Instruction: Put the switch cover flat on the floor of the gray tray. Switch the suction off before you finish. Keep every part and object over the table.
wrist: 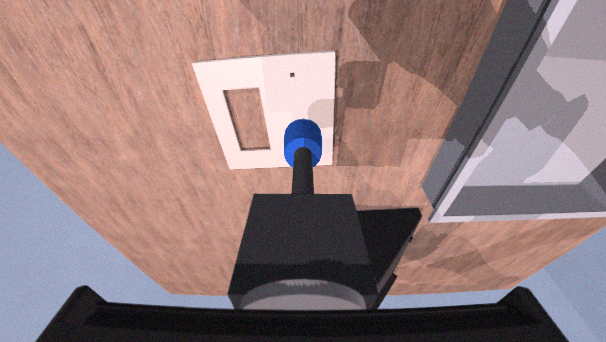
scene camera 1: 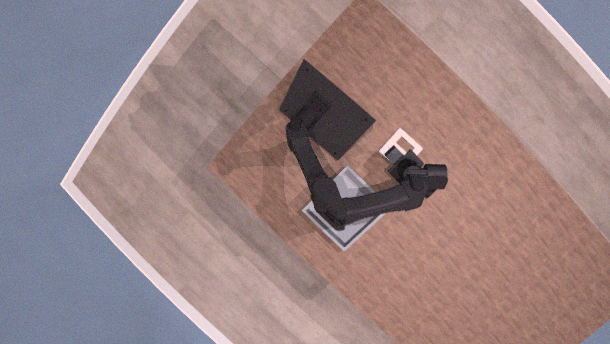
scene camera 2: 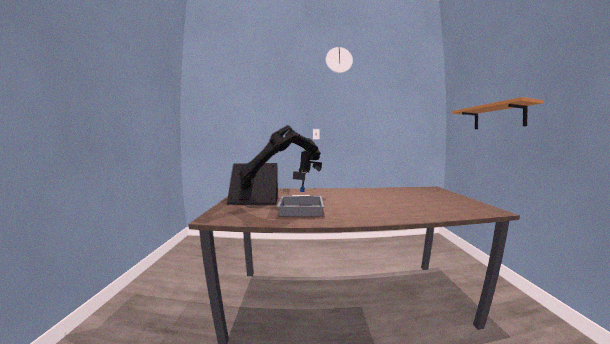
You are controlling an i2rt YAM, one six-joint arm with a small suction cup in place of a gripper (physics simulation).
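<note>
The white switch cover lies flat on the table outside the tray, with its rectangular opening at the left in the wrist view; the arm hides part of it in scene camera 1. My gripper, a blue suction cup, is open and holds nothing. It is low over the solid part of the cover, near one edge, with a small gap visible in scene camera 2. The arm hides the cup in scene camera 1. The gray tray stands beside the cover, partly under the arm's elbow.
The arm's black base plate stands close to both the cover and the tray. The tray's raised walls stand between its floor and the cover. The wooden table extends beyond the wrist. A wall shelf is far off.
</note>
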